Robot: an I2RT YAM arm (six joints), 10 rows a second.
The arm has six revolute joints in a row. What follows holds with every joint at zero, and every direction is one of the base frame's. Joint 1 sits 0.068 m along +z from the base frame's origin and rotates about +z. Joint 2 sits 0.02 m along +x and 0.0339 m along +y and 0.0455 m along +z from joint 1 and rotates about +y. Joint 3 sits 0.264 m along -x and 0.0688 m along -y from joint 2 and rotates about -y. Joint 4 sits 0.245 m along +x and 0.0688 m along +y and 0.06 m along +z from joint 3 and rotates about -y. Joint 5 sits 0.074 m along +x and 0.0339 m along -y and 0.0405 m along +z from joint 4 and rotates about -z. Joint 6 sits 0.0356 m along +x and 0.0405 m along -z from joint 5 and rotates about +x. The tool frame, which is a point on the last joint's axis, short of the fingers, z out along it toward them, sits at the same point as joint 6; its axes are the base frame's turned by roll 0, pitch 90 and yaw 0 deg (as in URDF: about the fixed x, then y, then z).
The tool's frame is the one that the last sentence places.
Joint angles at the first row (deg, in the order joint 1, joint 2, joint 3, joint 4, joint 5, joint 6):
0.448, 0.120, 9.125, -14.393, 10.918, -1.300
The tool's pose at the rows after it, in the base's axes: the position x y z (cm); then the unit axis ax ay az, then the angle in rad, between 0 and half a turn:
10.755 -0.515 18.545 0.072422 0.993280 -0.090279 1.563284
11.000 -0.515 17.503 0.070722 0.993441 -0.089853 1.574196
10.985 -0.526 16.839 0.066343 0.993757 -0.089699 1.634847
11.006 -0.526 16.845 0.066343 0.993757 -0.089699 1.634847
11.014 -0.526 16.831 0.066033 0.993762 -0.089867 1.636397
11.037 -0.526 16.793 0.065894 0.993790 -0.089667 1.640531
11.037 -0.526 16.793 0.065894 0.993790 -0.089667 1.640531
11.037 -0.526 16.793 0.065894 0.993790 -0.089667 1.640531
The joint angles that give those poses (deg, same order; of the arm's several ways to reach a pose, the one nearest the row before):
0.472, 0.124, 2.393, -1.362, 9.761, -1.104
0.426, 0.099, 0.229, 0.143, 9.649, -1.126
0.363, 0.124, 0.230, -3.330, 9.630, -1.104
0.362, 0.320, 0.229, -3.133, 9.629, -1.104
0.361, 0.403, 0.229, -3.137, 9.629, -1.126
0.360, 0.644, 0.228, -3.136, 9.628, -1.104
0.360, 0.644, 0.228, -3.136, 9.628, -1.104
0.360, 0.644, 0.228, -3.136, 9.628, -1.104

